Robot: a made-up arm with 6 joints.
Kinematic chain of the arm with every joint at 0, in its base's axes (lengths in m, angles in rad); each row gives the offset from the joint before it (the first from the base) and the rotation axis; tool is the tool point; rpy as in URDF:
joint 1: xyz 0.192 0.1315 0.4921 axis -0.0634 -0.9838 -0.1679
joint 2: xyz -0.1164 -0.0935 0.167 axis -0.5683 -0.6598 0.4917
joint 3: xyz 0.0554 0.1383 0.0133 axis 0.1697 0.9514 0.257
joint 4: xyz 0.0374 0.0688 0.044 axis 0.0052 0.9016 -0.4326
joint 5: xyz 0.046 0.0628 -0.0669 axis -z
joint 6: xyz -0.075 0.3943 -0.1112 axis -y
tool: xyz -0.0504 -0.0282 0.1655 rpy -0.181 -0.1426 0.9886
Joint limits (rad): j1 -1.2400..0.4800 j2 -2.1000..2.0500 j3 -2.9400..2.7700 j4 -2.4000..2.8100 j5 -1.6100..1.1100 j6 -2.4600..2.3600
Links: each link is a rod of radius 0.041 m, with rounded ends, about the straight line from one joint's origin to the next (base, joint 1, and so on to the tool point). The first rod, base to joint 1, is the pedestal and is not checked.
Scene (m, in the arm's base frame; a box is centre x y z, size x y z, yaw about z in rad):
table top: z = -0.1
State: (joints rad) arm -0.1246 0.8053 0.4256 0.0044 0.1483 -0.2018
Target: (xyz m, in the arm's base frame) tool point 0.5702 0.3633 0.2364
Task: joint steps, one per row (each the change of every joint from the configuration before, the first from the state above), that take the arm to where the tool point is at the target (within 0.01 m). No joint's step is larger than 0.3 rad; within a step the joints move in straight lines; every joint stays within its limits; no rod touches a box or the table.
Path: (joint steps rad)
1: -0.1615 -0.2714 -0.1341 0.0347 0.1923 -0.0696
2: -0.1616 -0.2714 -0.1341 0.0348 0.1924 -0.0697
3: -0.1615 -0.2714 -0.1341 0.0347 0.1923 -0.0696
4: -0.1615 -0.2714 -0.1342 0.0347 0.1924 -0.0697
5: -0.1616 -0.2714 -0.1341 0.0348 0.1923 -0.0696

